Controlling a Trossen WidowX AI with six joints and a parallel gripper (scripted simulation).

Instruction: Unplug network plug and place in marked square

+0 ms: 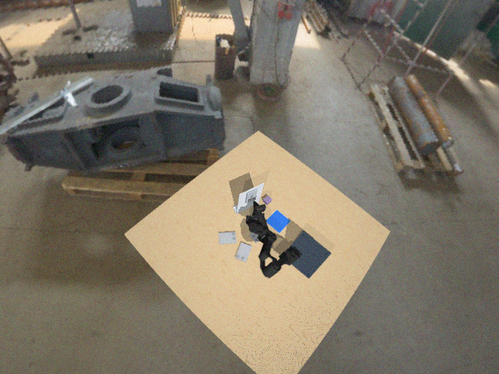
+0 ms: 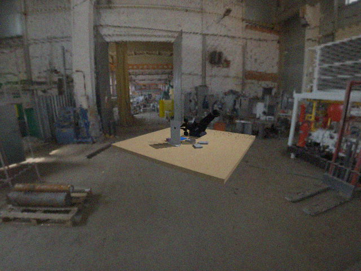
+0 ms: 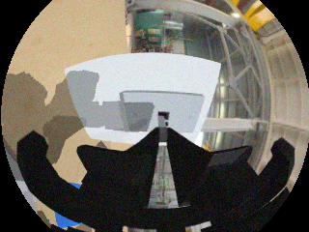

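Right now the blue marked square is 170 mm below my gripper tip, 150 mm behind it and 100 mm to the right of it. The rest, counted from my gripper tip: purple cube (160 mm below, 150 mm to the right); upright panel (60 mm below, 50 mm ahead, 20 mm to the right); network plug (10 mm ahead).
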